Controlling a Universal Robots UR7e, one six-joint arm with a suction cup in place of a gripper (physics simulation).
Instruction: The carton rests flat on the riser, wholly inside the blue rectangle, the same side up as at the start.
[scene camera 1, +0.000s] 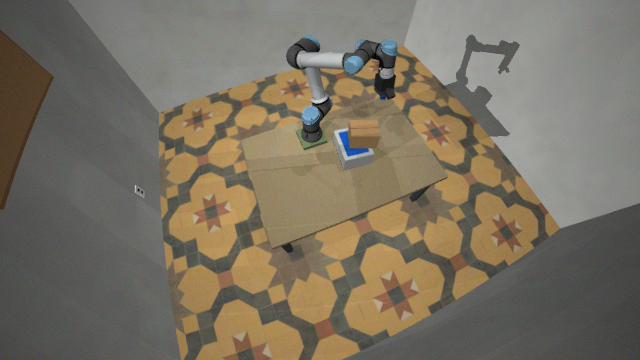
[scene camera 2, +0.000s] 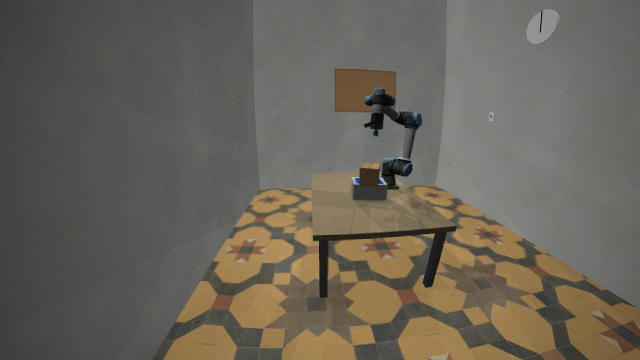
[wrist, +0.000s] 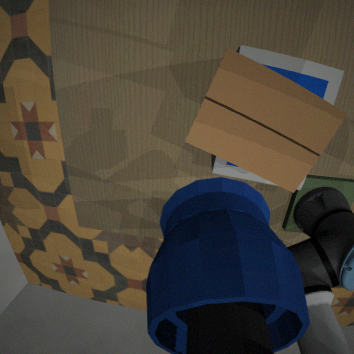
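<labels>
Brown carton rests on a grey riser. My suction cup carries nothing.
</labels>
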